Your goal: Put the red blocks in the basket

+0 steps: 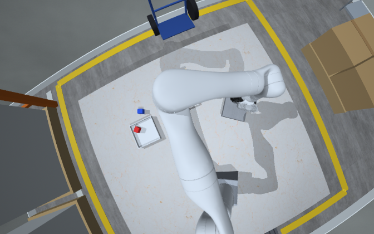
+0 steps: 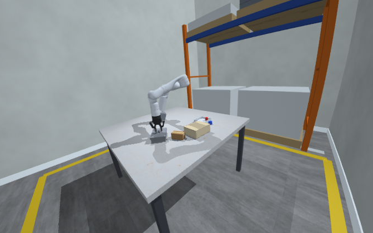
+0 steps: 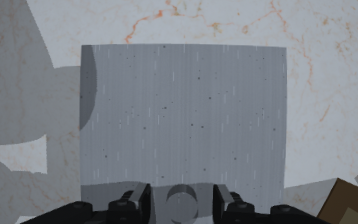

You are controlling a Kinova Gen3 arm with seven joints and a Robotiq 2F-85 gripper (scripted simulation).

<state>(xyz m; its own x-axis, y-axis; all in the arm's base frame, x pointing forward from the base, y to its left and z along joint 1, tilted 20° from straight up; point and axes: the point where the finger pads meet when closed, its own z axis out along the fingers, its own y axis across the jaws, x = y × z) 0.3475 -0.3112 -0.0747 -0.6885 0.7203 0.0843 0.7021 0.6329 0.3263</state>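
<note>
My hand is 3 cm above the lid. From my hand the other things lie so: light wooden cabinet 24 cm ahead, 25 cm to the left, 4 cm below; cardboard box 16 cm ahead, 8 cm to the left, 4 cm below; drawer 23 cm ahead, 25 cm to the left, 4 cm below.
</note>
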